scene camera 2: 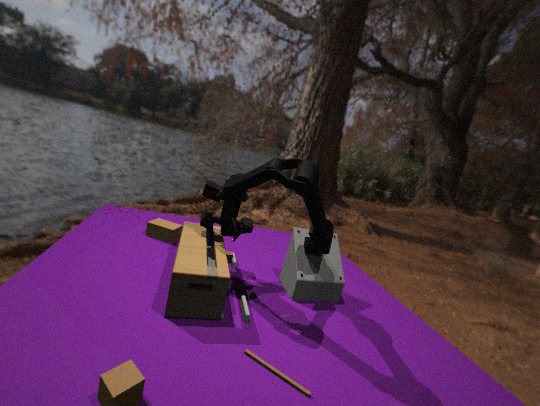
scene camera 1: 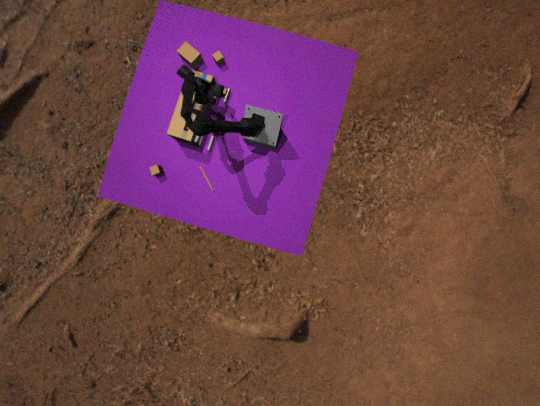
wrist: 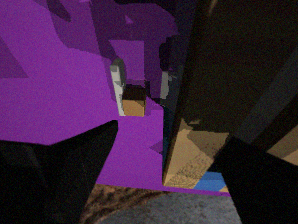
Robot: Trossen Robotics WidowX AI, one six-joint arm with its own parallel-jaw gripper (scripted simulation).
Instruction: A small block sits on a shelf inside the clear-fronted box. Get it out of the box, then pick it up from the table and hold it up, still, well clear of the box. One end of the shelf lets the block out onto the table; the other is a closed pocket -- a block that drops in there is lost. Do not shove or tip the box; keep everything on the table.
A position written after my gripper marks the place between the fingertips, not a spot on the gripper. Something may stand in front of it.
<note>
I see my gripper (scene camera 2: 222, 239).
My gripper shows as well in the wrist view (wrist: 162, 128).
</note>
